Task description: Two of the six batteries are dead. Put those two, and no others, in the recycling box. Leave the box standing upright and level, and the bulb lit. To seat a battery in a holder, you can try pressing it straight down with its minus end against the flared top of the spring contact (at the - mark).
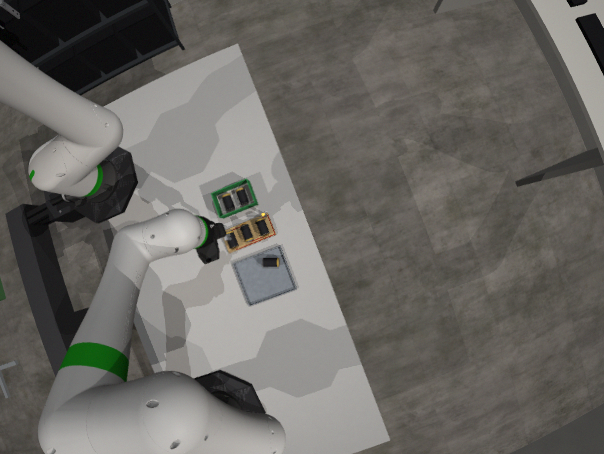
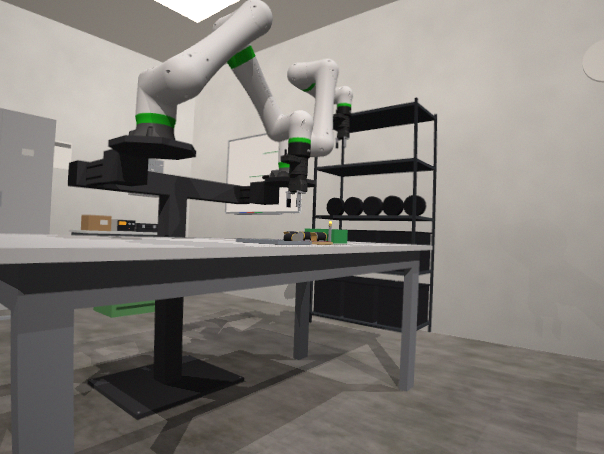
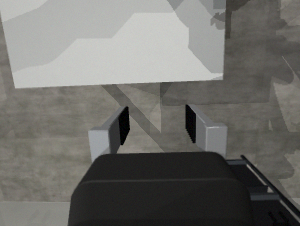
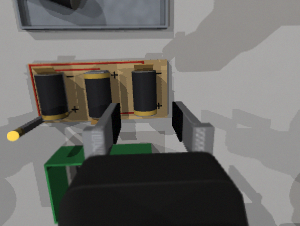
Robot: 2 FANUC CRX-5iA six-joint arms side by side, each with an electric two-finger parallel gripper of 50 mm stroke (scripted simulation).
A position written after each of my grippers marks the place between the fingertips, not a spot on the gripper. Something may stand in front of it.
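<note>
There's a green recycling box (image 4: 60, 169), though in image 3 that box is out of frame. There's a grey tray (image 1: 259, 283) as well, and the tray is out of frame in image 3 too. As for my grippers, you'd find my left gripper (image 3: 157, 117), and then my right gripper (image 2: 293, 207), which is the same right gripper (image 4: 146, 114) you'd see there as well.
</note>
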